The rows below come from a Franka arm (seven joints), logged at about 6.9 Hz.
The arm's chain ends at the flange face. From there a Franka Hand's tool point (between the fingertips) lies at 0.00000 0.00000 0.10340 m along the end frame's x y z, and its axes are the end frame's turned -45 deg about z.
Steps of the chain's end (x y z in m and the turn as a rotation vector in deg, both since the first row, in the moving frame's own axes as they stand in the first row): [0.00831, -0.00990, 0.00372, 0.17, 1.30, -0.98]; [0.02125, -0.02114, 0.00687, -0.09, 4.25, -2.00]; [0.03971, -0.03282, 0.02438, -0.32, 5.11, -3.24]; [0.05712, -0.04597, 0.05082, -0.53, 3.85, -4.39]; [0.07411, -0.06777, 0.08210, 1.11, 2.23, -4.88]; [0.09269, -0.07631, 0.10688, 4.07, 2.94, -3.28]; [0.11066, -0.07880, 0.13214, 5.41, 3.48, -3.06]
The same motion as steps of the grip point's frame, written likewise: [0.01476, 0.00030, 0.00369, -0.80, 1.04, -0.98]; [0.03537, 0.00552, 0.00659, -3.07, 2.94, -2.00]; [0.05758, 0.01162, 0.02397, -3.84, 3.39, -3.24]; [0.07734, 0.01330, 0.05058, -3.10, 2.35, -4.39]; [0.10464, 0.00573, 0.08200, -0.79, 2.36, -4.88]; [0.12839, 0.00989, 0.10648, 0.80, 4.96, -3.28]; [0.14522, 0.01977, 0.13149, 1.36, 6.29, -3.06]
